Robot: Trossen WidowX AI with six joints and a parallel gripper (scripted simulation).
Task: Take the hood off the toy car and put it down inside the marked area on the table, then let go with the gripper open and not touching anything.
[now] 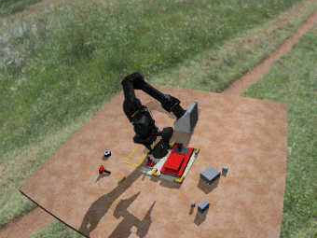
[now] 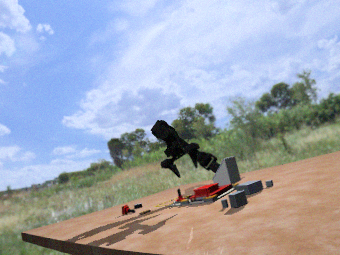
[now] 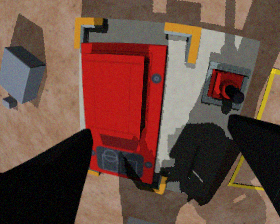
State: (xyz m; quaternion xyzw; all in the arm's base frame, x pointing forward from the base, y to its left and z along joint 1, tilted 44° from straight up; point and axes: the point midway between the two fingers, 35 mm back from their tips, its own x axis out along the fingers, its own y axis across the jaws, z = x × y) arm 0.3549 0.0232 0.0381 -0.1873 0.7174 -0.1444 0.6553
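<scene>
Now: gripper tip 1 cm past the red hood, 7 cm to the right of it and 8 cm above it. From my gripper tip the other things lie so: dark ring (33 cm to the right, 11 cm below); tan block (14 cm ahead, 16 cm to the right, 12 cm below).
</scene>
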